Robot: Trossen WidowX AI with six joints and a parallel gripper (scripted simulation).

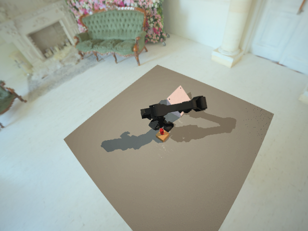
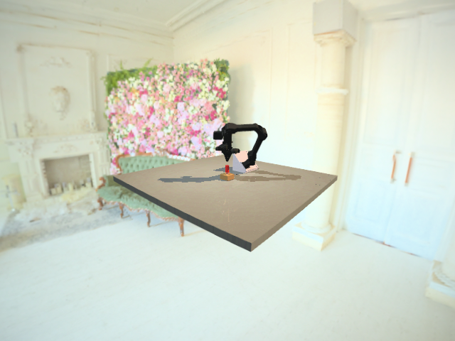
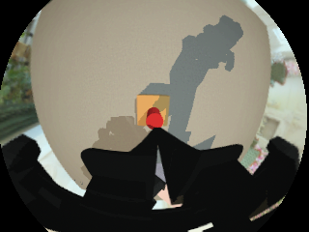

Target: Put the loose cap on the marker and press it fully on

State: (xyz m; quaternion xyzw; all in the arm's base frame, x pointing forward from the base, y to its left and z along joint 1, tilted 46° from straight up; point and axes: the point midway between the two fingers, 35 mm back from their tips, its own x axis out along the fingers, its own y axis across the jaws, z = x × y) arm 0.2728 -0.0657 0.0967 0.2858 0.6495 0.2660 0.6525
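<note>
The red cap lies 5 cm below my gripper tip.
</note>
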